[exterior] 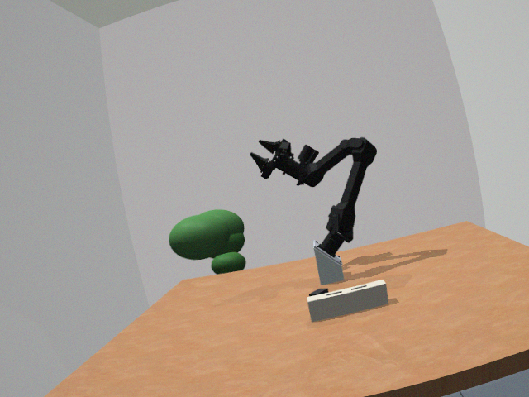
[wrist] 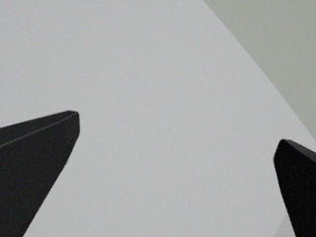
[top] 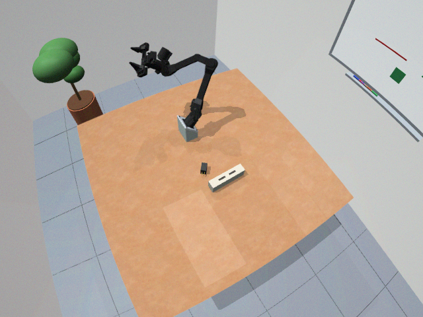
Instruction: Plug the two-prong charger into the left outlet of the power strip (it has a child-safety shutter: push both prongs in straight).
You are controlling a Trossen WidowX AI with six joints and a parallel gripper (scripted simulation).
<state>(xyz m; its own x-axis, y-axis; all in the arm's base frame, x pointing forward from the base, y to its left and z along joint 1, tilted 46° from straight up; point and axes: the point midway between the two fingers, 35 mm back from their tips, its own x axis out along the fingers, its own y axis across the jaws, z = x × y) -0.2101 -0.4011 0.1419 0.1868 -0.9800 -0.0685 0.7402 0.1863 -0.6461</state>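
Now: the dark charger 52 cm ahead of my gripper tip, 18 cm to the left of it and 46 cm below it.
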